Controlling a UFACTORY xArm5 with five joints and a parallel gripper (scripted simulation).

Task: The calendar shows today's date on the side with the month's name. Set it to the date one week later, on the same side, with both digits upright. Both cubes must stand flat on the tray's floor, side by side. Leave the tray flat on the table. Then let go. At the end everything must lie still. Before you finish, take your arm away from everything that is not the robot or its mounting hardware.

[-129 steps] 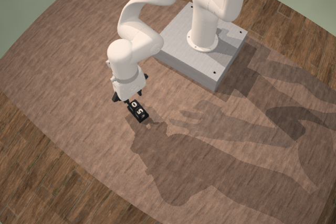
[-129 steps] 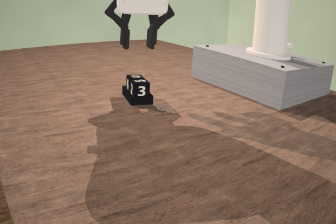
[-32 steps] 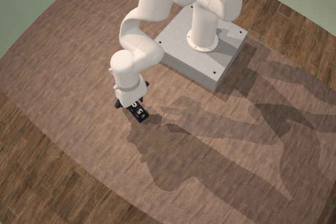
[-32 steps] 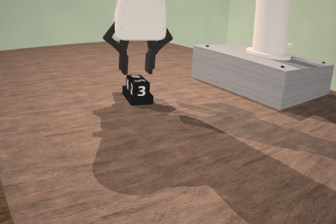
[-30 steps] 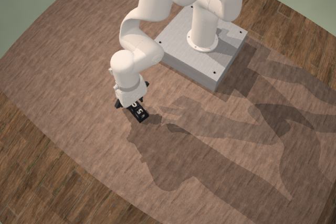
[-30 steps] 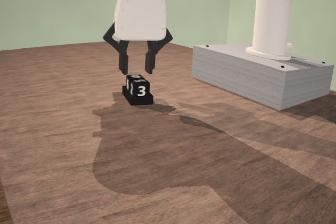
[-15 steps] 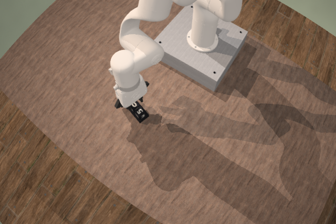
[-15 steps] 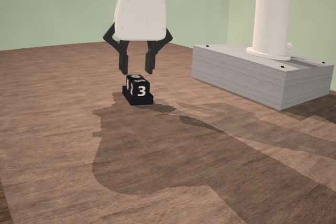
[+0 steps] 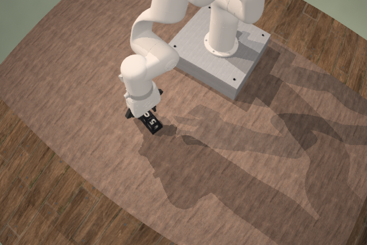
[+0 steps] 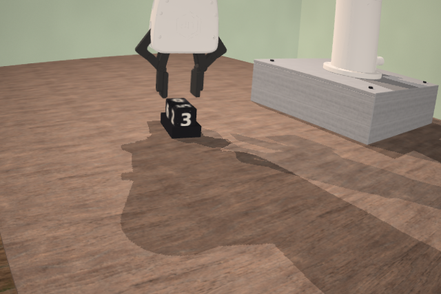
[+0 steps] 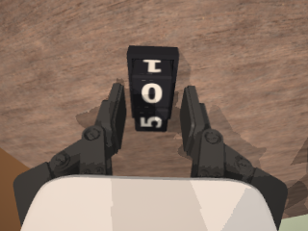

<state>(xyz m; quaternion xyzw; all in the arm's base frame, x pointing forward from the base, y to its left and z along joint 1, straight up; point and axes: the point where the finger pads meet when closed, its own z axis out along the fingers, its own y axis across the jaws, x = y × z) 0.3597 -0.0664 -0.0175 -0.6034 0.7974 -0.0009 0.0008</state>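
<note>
Now: the cube 40 mm below my hand, 30 mm to the left of it and 10 mm ahead of it. The rest, counted from my hand: tray 60 mm below, 20 mm to the left, 10 mm ahead.
</note>
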